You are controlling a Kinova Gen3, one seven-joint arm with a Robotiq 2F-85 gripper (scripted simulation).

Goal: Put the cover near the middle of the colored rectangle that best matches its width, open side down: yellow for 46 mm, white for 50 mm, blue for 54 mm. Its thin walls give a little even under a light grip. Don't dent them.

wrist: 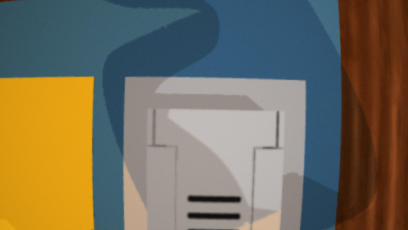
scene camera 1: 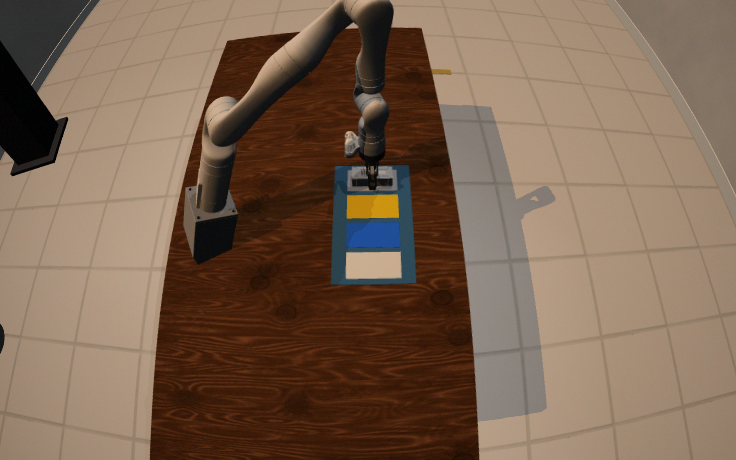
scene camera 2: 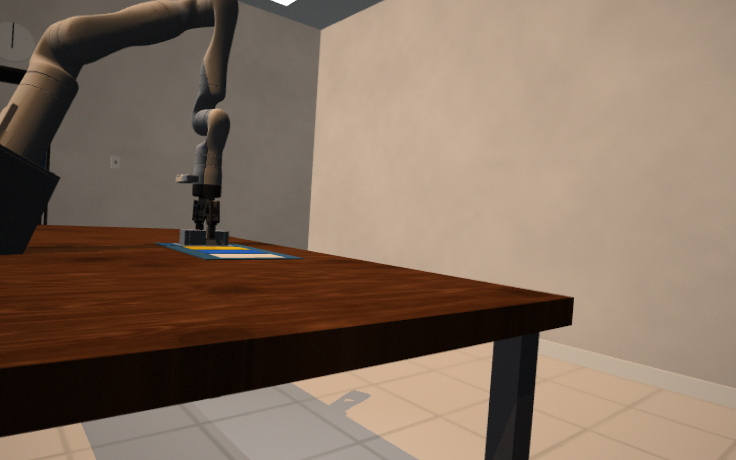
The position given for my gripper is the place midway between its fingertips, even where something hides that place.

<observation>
I see my gripper (scene camera 2: pixel 204 238) and a cover (wrist: pixel 216 172).
</observation>
